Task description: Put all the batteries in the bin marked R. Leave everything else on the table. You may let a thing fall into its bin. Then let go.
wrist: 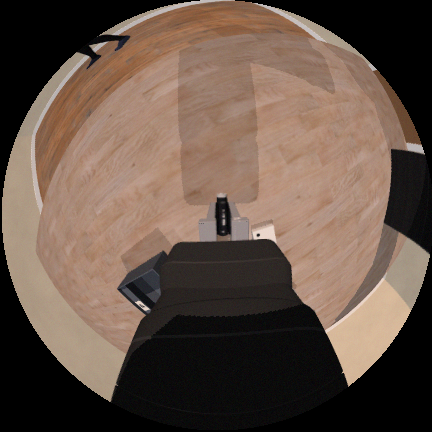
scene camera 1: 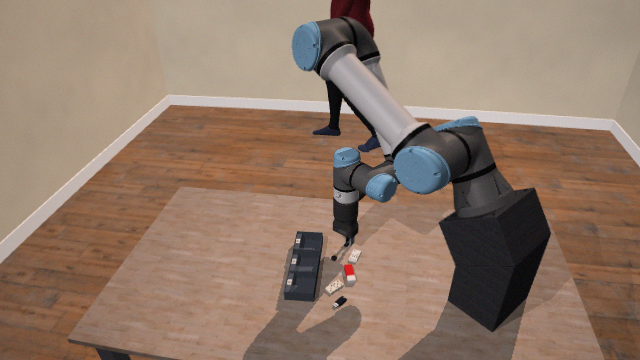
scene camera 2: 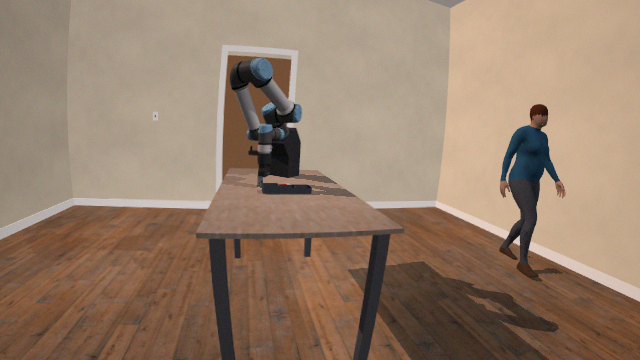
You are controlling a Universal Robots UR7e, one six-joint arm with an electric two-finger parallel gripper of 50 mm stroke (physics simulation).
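Pixels of known places: gripper, fingertip midpoint: (wrist: pixel 221 211) (scene camera 1: pixel 349 242) (scene camera 2: pixel 260 186); arm's base at its link origin: (scene camera 1: pixel 485 205).
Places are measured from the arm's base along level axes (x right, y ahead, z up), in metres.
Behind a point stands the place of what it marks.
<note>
A black cylindrical battery (wrist: pixel 222 211) @[x 0.166, y 0.340, z -0.278 m] with a silver tip lies between the fingertips in the wrist view. My gripper (scene camera 1: pixel 347 243) @[x 0.164, y 0.342, z -0.287 m] (scene camera 2: pixel 260 184) @[x 0.164, y 0.342, z -0.287 m] (wrist: pixel 221 211) @[x 0.164, y 0.342, z -0.287 m] is shut on it, low at the table top; whether the battery touches the table is unclear. A dark three-compartment bin unit (scene camera 1: pixel 300 295) @[x -0.084, y 0.474, z -0.266 m] (scene camera 2: pixel 286 189) @[x 0.052, y 0.517, z -0.265 m] (wrist: pixel 141 271) @[x 0.167, y 0.453, z -0.257 m] stands beside the gripper, on the left in scene camera 1. Each compartment has a small white label; the letters are too small or cut off to read, so I cannot tell which is R. The gripper body hides part of the unit in the wrist view.
A small round black thing (scene camera 1: pixel 334 258) @[x 0.082, y 0.387, z -0.280 m] lies between bins and gripper. A domino (scene camera 1: pixel 355 256) @[x 0.094, y 0.323, z -0.280 m] (wrist: pixel 264 232) @[x 0.119, y 0.317, z -0.281 m] lies close to the fingers. A red and white block (scene camera 1: pixel 349 273) @[x 0.016, y 0.340, z -0.275 m], another domino (scene camera 1: pixel 334 286) @[x -0.033, y 0.382, z -0.280 m] and a black USB stick (scene camera 1: pixel 340 302) @[x -0.090, y 0.363, z -0.281 m] lie on the table (scene camera 1: pixel 200 260) @[x 0.057, y 0.808, z -0.288 m].
</note>
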